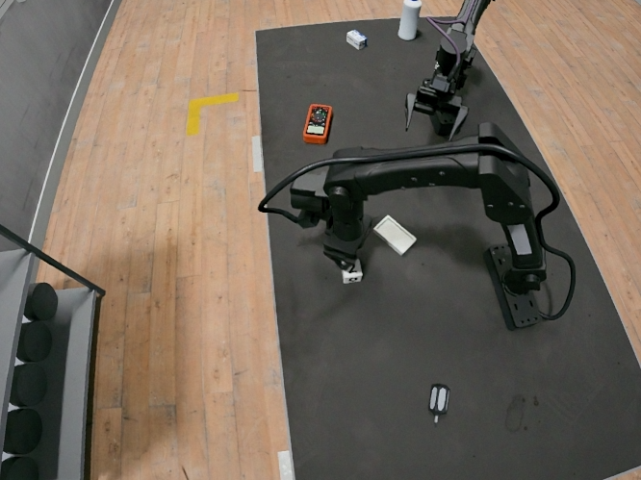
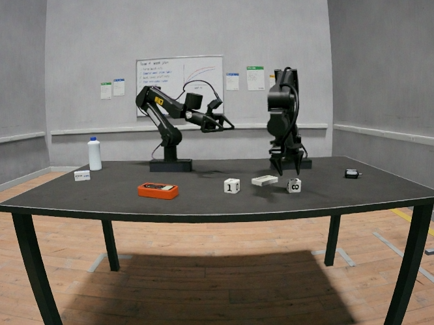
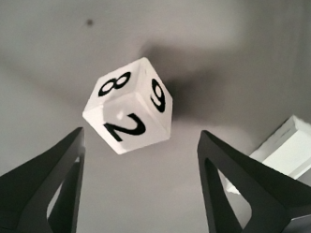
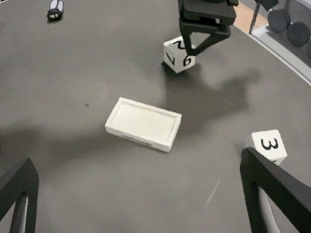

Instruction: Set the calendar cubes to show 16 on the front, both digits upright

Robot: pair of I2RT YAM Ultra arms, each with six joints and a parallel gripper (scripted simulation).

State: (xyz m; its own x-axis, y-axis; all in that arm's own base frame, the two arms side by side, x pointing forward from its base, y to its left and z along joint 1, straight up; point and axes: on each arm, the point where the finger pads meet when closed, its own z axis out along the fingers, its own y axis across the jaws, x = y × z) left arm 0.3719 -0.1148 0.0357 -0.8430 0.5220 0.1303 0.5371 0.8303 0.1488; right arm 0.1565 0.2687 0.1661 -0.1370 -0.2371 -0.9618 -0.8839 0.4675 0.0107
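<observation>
Now: left hand 130 mm past the white tray, 60 mm to the left of it and 60 mm above it. The rest, counted from my left hand: white bottle (390 mm behind, 880 mm to the right, 10 mm above).
</observation>
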